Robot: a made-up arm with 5 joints. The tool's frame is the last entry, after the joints.
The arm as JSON. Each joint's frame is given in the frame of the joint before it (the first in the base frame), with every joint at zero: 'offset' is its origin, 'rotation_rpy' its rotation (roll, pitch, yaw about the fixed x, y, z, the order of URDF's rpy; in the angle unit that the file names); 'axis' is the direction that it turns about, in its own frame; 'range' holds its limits. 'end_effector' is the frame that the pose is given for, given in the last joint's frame.
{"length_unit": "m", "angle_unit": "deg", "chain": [
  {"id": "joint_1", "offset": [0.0, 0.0, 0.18], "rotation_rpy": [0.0, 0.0, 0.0], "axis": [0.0, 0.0, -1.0], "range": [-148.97, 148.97]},
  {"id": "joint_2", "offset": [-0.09, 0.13, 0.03], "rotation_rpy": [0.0, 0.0, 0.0], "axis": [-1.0, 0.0, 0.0], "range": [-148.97, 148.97]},
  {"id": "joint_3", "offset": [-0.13, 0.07, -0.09], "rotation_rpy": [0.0, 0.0, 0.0], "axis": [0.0, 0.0, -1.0], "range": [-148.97, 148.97]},
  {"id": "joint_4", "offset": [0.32, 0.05, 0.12], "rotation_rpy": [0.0, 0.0, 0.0], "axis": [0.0, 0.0, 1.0], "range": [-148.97, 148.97]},
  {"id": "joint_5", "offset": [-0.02, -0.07, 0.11], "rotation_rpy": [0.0, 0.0, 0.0], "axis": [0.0, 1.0, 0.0], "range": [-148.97, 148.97]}
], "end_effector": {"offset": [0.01, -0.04, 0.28], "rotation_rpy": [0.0, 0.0, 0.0]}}
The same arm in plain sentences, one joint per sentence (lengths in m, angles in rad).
The arm has five revolute joints in a row. What follows holds with every joint at zero, and every direction is one of the base frame's.
Joint 1 sits 0.1800 m along +z from the base frame's origin and turns about -z, from -2.6000 to 2.6000 rad.
Joint 2 sits 0.0900 m along -x and 0.1300 m along +y and 0.0300 m along +z from joint 1 and turns about -x, from -2.6000 to 2.6000 rad.
Joint 3 sits 0.1300 m along -x and 0.0700 m along +y and 0.0900 m along -z from joint 2 and turns about -z, from -2.6000 to 2.6000 rad.
Joint 4 sits 0.3200 m along +x and 0.0500 m along +y and 0.1200 m along +z from joint 3 and turns about +z, from -2.6000 to 2.6000 rad.
Joint 5 sits 0.0200 m along -x and 0.0700 m along -y and 0.1100 m along +z from joint 4 and turns about +y, from -2.6000 to 2.6000 rad.
The tool frame, which is the frame that the pose is given for, sits 0.0100 m along +x and 0.0400 m along -y and 0.2800 m along +z from joint 5; its axes are parallel to the base frame's.

